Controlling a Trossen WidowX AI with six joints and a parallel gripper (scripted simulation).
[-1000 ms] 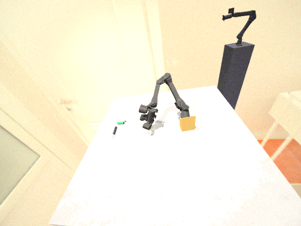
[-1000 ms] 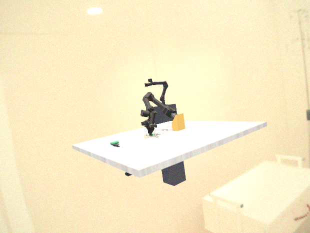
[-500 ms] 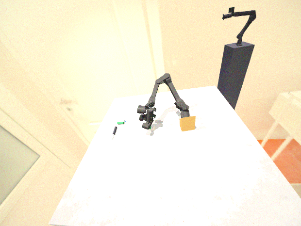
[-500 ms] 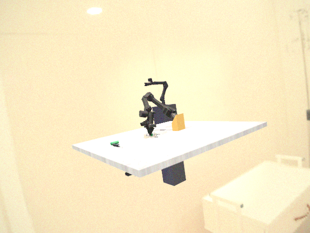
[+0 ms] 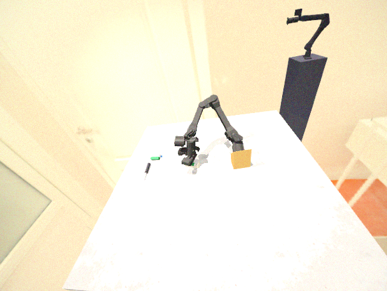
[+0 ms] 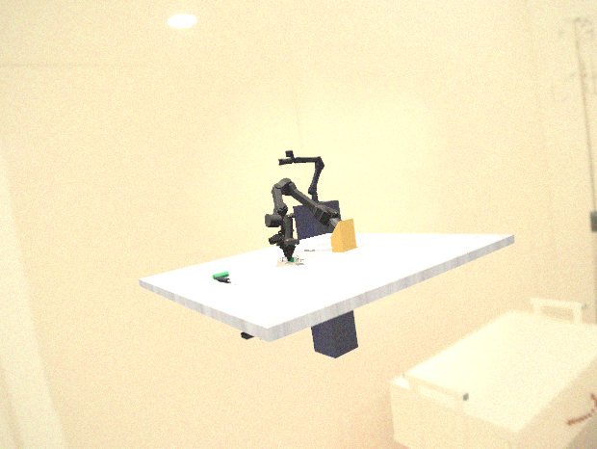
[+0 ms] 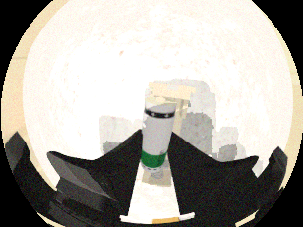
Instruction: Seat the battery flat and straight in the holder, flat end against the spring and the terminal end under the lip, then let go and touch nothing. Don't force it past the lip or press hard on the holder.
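Now: gripper tip 1 cm below the battery. Round my gripper tip: screwdriver 33 cm ahead, 2 cm to the left.
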